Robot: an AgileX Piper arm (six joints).
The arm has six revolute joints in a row. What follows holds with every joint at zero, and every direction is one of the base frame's.
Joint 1 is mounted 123.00 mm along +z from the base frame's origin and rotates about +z.
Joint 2 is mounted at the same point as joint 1 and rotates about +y.
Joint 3 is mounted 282.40 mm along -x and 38.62 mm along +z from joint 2 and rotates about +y.
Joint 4 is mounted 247.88 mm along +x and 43.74 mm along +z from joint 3 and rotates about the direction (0.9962, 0, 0.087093).
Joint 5 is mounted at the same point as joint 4 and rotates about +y.
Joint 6 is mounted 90.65 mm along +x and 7.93 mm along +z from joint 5 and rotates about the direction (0.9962, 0, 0.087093).
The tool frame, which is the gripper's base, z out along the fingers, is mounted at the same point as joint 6; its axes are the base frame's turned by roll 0.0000, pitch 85.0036 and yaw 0.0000 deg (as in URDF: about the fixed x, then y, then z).
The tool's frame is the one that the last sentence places.
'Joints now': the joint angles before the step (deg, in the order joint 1, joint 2, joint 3, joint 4, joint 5, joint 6). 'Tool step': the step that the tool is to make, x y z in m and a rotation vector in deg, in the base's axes. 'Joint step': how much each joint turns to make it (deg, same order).
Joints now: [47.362, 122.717, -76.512, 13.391, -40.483, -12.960]
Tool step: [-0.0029, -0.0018, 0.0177, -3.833, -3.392, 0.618]
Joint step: [0.020, -2.565, -0.009, -0.076, 2.364, -5.444]
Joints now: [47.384, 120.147, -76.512, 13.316, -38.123, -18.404]
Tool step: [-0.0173, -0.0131, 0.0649, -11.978, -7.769, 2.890]
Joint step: [0.020, -10.375, 0.015, 0.184, 12.349, -15.680]
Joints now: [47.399, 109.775, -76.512, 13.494, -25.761, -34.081]
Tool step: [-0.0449, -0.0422, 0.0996, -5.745, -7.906, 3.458]
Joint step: [-0.078, -17.184, 0.866, 0.534, 14.757, -11.447]
